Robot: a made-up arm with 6 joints.
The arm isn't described. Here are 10 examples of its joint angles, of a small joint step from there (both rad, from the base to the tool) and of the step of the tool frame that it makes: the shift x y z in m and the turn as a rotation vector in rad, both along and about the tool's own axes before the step.
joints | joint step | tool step
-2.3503 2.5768 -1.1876 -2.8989 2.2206 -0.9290 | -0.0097 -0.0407 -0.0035 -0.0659 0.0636 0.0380 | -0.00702 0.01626 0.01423 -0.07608 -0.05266 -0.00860
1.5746 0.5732 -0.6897 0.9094 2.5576 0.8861 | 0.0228 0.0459 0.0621 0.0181 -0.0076 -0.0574 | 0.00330 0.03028 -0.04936 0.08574 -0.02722 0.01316
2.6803 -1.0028 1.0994 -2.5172 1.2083 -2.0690 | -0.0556 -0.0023 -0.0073 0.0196 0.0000 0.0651 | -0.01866 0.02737 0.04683 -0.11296 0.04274 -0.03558
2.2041 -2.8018 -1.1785 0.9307 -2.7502 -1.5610 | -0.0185 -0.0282 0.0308 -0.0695 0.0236 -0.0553 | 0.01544 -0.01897 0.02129 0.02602 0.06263 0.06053
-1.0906 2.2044 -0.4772 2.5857 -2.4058 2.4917 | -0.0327 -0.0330 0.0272 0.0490 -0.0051 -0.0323 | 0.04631 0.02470 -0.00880 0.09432 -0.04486 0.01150
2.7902 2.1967 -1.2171 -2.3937 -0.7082 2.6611 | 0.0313 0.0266 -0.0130 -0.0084 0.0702 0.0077 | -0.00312 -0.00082 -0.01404 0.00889 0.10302 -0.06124
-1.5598 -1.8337 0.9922 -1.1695 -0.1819 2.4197 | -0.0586 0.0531 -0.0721 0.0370 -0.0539 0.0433 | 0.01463 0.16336 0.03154 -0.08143 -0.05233 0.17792
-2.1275 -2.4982 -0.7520 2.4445 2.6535 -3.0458 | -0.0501 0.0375 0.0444 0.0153 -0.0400 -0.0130 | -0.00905 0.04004 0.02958 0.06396 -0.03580 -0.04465
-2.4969 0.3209 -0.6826 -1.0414 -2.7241 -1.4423 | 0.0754 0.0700 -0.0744 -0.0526 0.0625 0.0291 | 0.02911 0.07748 0.06797 0.03078 0.09681 -0.02500
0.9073 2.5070 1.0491 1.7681 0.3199 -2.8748 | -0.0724 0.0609 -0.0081 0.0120 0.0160 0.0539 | 0.02798 -0.12118 0.00767 0.02523 0.03652 -0.03663
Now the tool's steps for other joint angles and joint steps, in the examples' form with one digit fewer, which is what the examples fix.
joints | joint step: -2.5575 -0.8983 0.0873 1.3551 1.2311 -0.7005 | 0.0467 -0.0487 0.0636 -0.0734 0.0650 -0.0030
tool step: -0.0411 -0.0390 0.1125 -0.0607 -0.1785 -0.0318
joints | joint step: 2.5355 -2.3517 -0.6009 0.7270 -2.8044 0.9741 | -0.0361 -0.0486 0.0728 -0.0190 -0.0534 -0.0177
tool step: 0.0258 0.0653 -0.0864 0.0554 -0.0782 0.0010
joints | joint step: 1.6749 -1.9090 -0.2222 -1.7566 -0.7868 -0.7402 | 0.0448 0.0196 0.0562 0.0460 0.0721 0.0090
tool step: -0.0071 0.0601 0.0016 -0.0355 -0.0360 0.0677
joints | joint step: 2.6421 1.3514 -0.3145 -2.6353 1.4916 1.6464 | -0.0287 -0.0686 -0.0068 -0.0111 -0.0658 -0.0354
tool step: -0.0358 -0.0482 0.0338 0.0677 0.0293 0.1228
